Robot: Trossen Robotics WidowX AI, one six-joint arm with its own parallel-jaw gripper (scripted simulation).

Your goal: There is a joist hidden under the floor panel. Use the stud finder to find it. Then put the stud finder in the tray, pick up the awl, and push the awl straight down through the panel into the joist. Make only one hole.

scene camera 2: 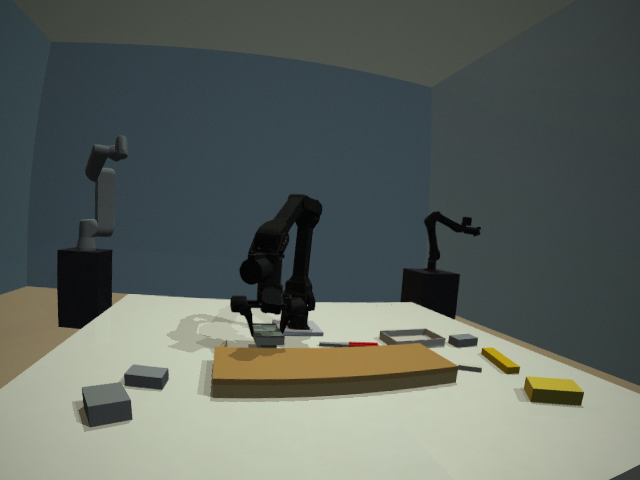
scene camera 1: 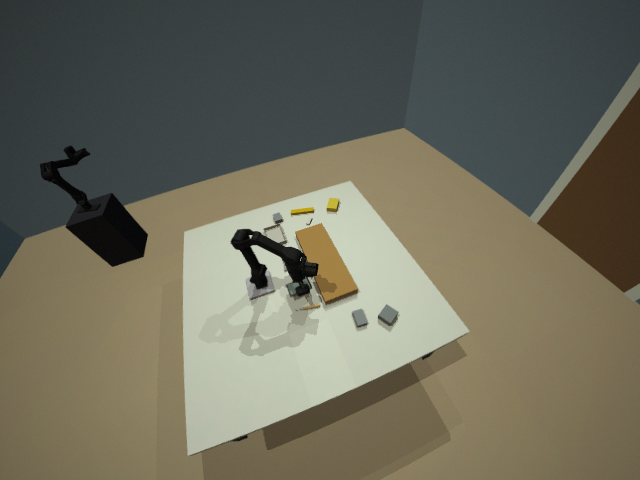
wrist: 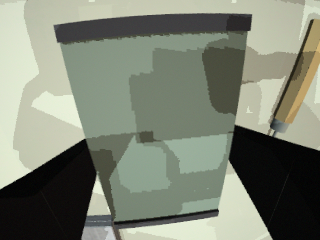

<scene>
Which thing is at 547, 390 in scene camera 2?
A yellow block.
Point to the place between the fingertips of my gripper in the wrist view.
160, 136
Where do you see a stud finder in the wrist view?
157, 95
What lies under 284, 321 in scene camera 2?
My gripper.
</scene>
